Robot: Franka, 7 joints.
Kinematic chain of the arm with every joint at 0, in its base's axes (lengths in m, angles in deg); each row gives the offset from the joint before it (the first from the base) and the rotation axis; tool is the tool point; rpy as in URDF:
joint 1: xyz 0 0 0.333 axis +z
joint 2: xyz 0 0 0 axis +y
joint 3: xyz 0 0 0.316 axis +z
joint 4: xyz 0.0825 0 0 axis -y
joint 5: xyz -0.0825 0 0.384 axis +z
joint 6: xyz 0 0 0 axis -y
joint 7: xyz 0.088 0 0 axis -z
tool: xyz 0 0 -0.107 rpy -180 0 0
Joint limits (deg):
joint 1: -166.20..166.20
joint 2: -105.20..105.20
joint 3: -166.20..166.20
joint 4: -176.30..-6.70
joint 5: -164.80..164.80
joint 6: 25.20..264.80
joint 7: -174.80..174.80
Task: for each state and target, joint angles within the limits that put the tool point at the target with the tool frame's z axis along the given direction. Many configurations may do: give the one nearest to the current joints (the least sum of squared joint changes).
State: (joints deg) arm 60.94 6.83 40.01 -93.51 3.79 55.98 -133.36
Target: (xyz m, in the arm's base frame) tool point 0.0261 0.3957 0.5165 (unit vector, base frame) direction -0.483 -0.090 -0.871
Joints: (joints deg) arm 52.52 -28.33 21.85 -130.75 35.37 87.89 -133.36
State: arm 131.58 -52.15 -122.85 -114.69 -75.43 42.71 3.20
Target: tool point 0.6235 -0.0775 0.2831 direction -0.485 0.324 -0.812
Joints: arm 118.37 -74.31 -96.64 -86.19 -43.67 75.88 3.20
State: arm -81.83 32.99 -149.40 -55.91 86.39 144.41 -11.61
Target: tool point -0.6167 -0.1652 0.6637 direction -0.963 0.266 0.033
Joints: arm -105.65 73.95 -107.06 -89.33 90.29 164.70 -11.61
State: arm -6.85 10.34 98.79 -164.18 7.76 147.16 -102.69
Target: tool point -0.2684 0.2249 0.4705 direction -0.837 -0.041 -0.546
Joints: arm 2.11 56.54 138.14 -165.09 2.61 164.96 -102.69
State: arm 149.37 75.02 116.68 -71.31 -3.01 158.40 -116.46
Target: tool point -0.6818 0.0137 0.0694 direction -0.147 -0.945 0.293
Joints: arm 124.65 105.20 72.92 -77.11 18.59 114.70 -116.46
